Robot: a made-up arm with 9 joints. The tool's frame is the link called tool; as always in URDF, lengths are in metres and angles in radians. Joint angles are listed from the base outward. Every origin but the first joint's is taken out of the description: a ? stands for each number. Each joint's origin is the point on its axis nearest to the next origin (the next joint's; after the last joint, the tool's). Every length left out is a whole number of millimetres.
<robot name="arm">
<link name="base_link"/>
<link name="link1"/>
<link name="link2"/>
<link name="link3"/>
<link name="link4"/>
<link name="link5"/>
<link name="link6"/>
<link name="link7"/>
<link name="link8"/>
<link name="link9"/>
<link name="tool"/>
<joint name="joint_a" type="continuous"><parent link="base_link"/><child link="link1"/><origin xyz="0.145 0.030 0.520" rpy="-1.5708 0.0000 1.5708"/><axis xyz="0 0 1"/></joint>
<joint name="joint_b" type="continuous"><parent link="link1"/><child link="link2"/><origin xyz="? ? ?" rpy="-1.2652 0.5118 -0.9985"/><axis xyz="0 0 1"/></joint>
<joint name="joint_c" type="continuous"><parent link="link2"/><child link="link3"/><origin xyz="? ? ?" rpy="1.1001 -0.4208 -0.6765"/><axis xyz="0 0 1"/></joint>
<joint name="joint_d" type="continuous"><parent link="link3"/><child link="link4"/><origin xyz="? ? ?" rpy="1.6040 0.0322 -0.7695"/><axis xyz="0 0 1"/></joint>
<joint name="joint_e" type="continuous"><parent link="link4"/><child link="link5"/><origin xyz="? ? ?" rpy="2.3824 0.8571 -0.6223"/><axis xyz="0 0 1"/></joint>
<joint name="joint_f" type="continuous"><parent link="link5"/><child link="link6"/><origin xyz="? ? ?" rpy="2.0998 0.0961 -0.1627"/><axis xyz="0 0 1"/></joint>
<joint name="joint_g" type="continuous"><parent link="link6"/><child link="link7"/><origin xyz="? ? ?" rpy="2.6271 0.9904 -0.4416"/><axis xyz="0 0 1"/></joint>
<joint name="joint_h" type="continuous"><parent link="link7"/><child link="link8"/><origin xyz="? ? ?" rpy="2.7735 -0.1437 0.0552"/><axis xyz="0 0 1"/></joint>
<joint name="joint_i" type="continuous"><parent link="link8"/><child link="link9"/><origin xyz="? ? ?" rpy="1.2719 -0.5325 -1.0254"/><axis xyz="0 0 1"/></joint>
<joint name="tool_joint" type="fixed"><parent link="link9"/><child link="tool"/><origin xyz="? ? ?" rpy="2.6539 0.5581 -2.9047"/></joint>
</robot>
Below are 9 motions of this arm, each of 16 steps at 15 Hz.
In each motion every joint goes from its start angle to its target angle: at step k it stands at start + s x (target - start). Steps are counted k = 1, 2, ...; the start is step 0. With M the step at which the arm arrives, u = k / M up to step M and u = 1 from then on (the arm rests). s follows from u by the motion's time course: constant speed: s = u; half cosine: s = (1 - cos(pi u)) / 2; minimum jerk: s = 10 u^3 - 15 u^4 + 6 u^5.
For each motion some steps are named. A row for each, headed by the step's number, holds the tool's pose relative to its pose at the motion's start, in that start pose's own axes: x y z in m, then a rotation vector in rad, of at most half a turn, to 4 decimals.
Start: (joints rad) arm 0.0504 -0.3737 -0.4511 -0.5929 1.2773 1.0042 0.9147 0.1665 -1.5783
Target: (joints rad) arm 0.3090 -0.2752 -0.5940 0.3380 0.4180 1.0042 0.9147 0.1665 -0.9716
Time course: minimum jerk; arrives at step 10
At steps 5, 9, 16:
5: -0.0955 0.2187 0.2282 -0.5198 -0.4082 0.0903
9: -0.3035 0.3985 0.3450 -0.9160 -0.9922 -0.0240
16: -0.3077 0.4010 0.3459 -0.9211 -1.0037 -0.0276

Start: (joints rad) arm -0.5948 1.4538 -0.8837 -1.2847 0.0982 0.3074 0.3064 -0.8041 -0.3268
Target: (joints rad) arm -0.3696 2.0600 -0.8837 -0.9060 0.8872 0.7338 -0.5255 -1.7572 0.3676
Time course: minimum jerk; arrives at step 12
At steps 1, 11, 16:
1: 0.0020 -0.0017 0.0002 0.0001 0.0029 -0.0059
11: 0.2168 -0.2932 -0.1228 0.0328 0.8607 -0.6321
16: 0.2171 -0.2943 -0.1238 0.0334 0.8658 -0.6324

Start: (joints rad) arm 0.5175 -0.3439 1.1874 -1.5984 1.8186 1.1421 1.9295 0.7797 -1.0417
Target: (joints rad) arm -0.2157 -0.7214 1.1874 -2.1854 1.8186 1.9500 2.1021 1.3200 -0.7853
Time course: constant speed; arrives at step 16
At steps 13, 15, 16:
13: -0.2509 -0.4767 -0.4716 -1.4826 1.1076 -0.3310
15: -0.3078 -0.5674 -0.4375 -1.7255 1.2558 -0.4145
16: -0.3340 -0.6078 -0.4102 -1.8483 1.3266 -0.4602

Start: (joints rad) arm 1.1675 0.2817 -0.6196 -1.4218 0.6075 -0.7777 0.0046 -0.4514 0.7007
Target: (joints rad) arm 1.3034 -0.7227 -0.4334 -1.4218 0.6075 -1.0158 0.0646 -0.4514 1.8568
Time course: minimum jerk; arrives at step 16
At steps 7, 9, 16:
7: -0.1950 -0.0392 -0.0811 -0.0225 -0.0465 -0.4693
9: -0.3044 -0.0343 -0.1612 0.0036 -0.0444 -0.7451
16: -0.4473 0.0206 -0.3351 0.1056 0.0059 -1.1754

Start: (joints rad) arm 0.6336 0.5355 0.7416 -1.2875 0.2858 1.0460 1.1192 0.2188 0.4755
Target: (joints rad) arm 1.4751 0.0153 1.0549 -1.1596 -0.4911 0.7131 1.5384 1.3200 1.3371
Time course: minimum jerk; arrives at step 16
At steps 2, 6, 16:
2: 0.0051 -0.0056 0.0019 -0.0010 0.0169 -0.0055
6: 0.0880 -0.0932 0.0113 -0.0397 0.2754 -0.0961
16: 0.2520 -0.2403 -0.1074 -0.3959 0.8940 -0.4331

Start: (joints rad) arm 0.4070 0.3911 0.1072 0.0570 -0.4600 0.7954 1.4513 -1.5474 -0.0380
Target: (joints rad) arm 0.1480 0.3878 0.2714 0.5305 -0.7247 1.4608 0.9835 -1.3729 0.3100
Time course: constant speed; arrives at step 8
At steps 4, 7, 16:
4: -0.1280 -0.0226 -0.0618 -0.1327 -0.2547 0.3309
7: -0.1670 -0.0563 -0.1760 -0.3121 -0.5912 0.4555
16: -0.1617 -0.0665 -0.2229 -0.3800 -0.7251 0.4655

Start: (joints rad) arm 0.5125 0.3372 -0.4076 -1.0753 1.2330 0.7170 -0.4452 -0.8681 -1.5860
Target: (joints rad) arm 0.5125 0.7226 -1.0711 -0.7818 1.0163 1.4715 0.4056 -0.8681 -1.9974
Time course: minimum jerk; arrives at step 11
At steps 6, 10, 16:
6: 0.0808 0.1033 -0.0761 -0.4352 -0.1616 0.4828
10: 0.0832 0.2417 -0.1005 -0.6452 -0.3257 1.0054
16: 0.0827 0.2442 -0.1008 -0.6479 -0.3287 1.0145

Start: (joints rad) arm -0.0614 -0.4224 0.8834 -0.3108 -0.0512 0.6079 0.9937 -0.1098 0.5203
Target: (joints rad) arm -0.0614 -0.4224 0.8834 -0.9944 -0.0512 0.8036 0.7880 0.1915 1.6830
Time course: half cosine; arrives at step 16
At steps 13, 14, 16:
13: -0.1895 0.1814 -0.4205 -1.5338 -0.1833 -0.7007
14: -0.2001 0.1791 -0.4458 -1.5966 -0.2274 -0.7452
16: -0.2088 0.1762 -0.4667 -1.6463 -0.2665 -0.7825

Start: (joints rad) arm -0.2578 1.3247 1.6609 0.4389 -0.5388 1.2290 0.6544 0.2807 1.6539
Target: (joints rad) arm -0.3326 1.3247 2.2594 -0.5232 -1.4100 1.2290 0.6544 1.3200 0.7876
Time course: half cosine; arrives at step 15
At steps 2, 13, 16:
2: -0.0222 0.0079 -0.0238 0.0288 -0.0564 -0.0215
13: -0.1040 0.3957 -0.5122 0.0248 -1.1334 -0.3677
16: -0.0900 0.4143 -0.5310 0.0001 -1.1721 -0.3755

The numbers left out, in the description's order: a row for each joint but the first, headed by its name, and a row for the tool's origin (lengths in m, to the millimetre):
joint_b: -0.072 0.057 0.000
joint_c: 0.083 0.062 0.000
joint_d: -0.078 -0.131 0.000
joint_e: -0.131 -0.129 0.000
joint_f: 0.062 0.080 0.000
joint_g: 0.327 0.094 0.000
joint_h: 0.039 -0.081 0.000
joint_i: 0.005 0.236 0.000
tool: 0.012 -0.039 0.000

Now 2 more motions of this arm.
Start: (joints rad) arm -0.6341 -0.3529 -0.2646 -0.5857 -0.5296 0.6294 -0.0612 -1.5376 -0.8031
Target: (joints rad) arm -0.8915 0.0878 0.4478 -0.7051 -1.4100 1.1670 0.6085 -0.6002 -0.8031
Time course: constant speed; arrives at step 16
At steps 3, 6, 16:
3: -0.0776 0.0316 -0.0757 -0.1427 0.0992 0.0997
6: -0.1669 0.0569 -0.1364 -0.2628 0.1914 0.2132
16: -0.4904 0.0987 -0.1973 -0.4985 0.3820 0.6784

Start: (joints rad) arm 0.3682 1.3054 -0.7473 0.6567 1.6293 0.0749 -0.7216 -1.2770 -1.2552
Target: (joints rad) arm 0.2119 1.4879 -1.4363 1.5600 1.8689 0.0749 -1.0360 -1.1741 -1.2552
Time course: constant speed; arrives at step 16
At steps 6, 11, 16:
6: -0.0642 0.0671 0.0792 0.3693 0.0798 0.2590
11: -0.1455 0.0590 0.1914 0.6556 0.0763 0.4904
16: -0.2521 -0.0169 0.3091 0.9013 -0.0006 0.7339

